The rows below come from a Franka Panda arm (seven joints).
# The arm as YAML. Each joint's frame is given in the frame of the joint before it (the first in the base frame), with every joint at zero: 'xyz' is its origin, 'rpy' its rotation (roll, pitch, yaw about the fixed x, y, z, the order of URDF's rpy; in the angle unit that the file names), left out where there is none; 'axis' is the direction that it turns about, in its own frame. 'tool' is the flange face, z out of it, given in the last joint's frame.
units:
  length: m
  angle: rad
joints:
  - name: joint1
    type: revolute
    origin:
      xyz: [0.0, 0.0, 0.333]
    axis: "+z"
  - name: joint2
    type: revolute
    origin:
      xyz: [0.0, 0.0, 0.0]
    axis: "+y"
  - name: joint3
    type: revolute
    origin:
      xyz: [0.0, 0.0, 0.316]
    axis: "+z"
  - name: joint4
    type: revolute
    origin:
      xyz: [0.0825, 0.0, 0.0]
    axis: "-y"
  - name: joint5
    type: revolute
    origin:
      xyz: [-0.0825, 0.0, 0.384]
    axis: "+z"
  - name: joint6
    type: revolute
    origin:
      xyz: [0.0, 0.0, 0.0]
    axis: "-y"
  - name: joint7
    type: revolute
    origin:
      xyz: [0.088, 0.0, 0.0]
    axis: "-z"
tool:
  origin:
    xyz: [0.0, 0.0, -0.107]
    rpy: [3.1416, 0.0, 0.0]
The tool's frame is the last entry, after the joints.
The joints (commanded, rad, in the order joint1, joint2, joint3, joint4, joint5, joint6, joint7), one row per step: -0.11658 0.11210 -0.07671 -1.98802 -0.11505 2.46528 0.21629; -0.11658 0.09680 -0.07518 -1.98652 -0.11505 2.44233 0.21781; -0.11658 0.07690 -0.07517 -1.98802 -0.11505 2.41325 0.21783; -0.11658 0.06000 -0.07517 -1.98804 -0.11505 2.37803 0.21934; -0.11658 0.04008 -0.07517 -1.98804 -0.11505 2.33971 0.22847; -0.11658 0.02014 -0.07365 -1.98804 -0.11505 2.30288 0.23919; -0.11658 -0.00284 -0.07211 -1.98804 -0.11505 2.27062 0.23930; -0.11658 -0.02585 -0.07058 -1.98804 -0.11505 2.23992 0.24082; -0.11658 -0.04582 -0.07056 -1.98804 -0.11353 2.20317 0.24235; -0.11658 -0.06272 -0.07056 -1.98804 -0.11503 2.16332 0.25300; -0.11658 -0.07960 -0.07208 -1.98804 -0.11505 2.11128 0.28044; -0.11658 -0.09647 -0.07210 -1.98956 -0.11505 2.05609 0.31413; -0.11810 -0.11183 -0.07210 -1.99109 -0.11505 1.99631 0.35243; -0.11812 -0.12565 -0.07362 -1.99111 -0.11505 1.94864 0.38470
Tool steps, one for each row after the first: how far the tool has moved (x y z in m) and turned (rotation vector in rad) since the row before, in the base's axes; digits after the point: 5 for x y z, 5 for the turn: -0.00295 0.00097 0.00729 0.00166 0.00570 -0.00235; -0.00481 0.00025 0.00782 0.00189 0.01035 -0.00313; -0.00479 0.00017 0.00597 0.00332 0.01770 -0.00517; -0.00562 0.00024 0.00737 0.00569 0.01664 -0.01269; -0.00556 0.00116 0.00749 0.00586 0.01493 -0.01256; -0.00589 0.00126 0.00970 0.00190 0.00892 -0.00196; -0.00602 0.00129 0.00978 0.00203 0.00716 -0.00313; -0.00639 0.00046 0.00724 0.00470 0.01587 -0.00581; -0.00632 0.00032 0.00511 0.00486 0.02126 -0.01384; -0.00773 -0.00041 0.00374 0.01126 0.03081 -0.03351; -0.00830 0.00055 0.00269 0.01206 0.03475 -0.03862; -0.00889 -0.00018 0.00148 0.01219 0.04040 -0.04533; -0.00747 -0.00026 0.00268 0.00855 0.02942 -0.03830
